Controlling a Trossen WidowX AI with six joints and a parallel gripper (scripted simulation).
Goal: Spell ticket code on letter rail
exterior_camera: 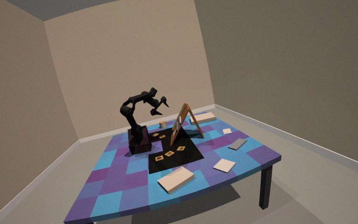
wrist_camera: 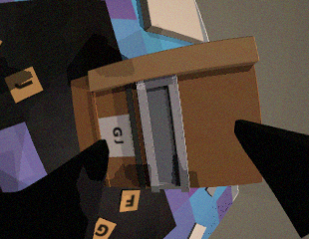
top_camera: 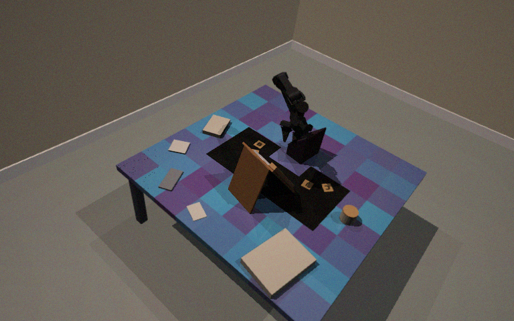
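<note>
The tan letter tile is 28 cm below my gripper tip, 26 cm to the right of it and 2 cm behind it. Also, from my gripper tip: large cream slab 38 cm to the left, 35 cm ahead, 26 cm below; then ticket 20 cm below, 4 cm ahead, 2 cm to the right; then black mat 28 cm below, 7 cm to the right, 6 cm behind.
</note>
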